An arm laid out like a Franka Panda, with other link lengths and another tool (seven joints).
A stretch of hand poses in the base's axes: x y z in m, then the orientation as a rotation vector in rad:
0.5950, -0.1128, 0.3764, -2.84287, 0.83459, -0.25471
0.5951, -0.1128, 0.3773, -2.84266, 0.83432, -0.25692
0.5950, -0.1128, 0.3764, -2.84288, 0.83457, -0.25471
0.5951, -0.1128, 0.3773, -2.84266, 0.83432, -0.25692
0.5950, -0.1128, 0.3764, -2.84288, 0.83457, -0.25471
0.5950, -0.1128, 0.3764, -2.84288, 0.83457, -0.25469
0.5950, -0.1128, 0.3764, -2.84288, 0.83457, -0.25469
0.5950, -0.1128, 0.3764, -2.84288, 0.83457, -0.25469
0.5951, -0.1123, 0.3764, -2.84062, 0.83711, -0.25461
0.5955, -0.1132, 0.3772, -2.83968, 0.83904, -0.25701
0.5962, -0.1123, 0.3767, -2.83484, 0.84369, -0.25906
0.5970, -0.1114, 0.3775, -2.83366, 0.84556, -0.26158
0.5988, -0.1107, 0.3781, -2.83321, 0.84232, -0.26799
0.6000, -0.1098, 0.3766, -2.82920, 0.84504, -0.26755
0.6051, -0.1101, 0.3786, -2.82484, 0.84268, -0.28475
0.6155, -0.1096, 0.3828, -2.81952, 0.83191, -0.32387
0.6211, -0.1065, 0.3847, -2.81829, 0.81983, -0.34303
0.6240, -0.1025, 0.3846, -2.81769, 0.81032, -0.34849
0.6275, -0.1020, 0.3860, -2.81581, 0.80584, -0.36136
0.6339, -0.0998, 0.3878, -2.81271, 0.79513, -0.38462
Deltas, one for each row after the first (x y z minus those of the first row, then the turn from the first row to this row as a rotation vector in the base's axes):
0.0001, 0.0000, 0.0009, -0.00034, -0.00146, 0.00002
0.0000, 0.0000, 0.0000, -0.00001, 0.00000, 0.00001
0.0001, 0.0000, 0.0009, -0.00034, -0.00146, 0.00002
0.0000, 0.0000, 0.0000, -0.00001, 0.00000, 0.00001
0.0000, 0.0000, 0.0000, 0.00000, 0.00001, 0.00002
0.0000, 0.0000, 0.0000, 0.00000, 0.00001, 0.00002
0.0000, 0.0000, 0.0000, 0.00000, 0.00001, 0.00002
0.0001, 0.0005, 0.0000, 0.00160, -0.00031, -0.00191
0.0005, -0.0004, 0.0008, 0.00144, -0.00182, -0.00344
0.0012, 0.0005, 0.0003, 0.00442, -0.00398, -0.00719
0.0020, 0.0014, 0.0011, 0.00446, -0.00565, -0.00872
0.0038, 0.0021, 0.0017, 0.00380, -0.01017, -0.00703
0.0050, 0.0030, 0.0002, 0.00705, -0.01079, -0.00926
0.0101, 0.0027, 0.0022, 0.00684, -0.02306, -0.00928
0.0205, 0.0032, 0.0064, 0.00284, -0.05018, -0.00526
0.0261, 0.0063, 0.0083, 0.00075, -0.06390, 0.00136
0.0290, 0.0103, 0.0082, 0.00150, -0.06870, 0.00726
0.0325, 0.0108, 0.0096, 0.00024, -0.07776, 0.00918
0.0389, 0.0130, 0.0114, -0.00198, -0.09436, 0.01441

